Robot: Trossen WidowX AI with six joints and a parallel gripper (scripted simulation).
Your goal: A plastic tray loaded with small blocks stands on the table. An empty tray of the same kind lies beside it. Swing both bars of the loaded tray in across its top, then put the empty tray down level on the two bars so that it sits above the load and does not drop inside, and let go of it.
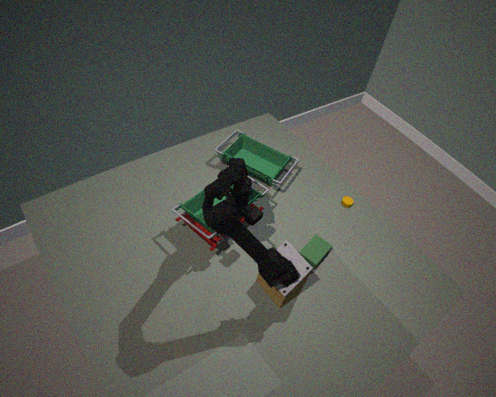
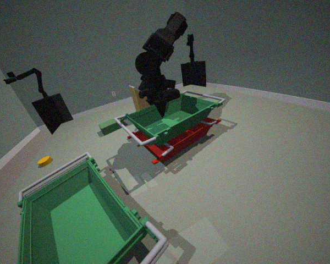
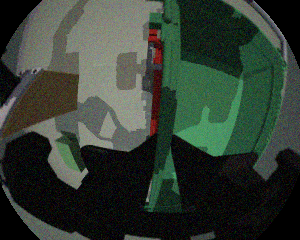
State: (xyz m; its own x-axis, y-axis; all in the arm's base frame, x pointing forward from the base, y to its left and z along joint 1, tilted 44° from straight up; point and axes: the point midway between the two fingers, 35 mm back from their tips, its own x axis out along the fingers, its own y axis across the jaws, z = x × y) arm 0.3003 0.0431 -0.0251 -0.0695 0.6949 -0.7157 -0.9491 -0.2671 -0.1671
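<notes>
The green tray lies 70 mm ahead of my gripper tip, 30 mm above it and 20 mm to the left of it. Round my gripper tip: yellow disc: 540 mm to the right, 90 mm behind, 80 mm below; then flat green block: 230 mm to the right, 230 mm behind, 70 mm below.
</notes>
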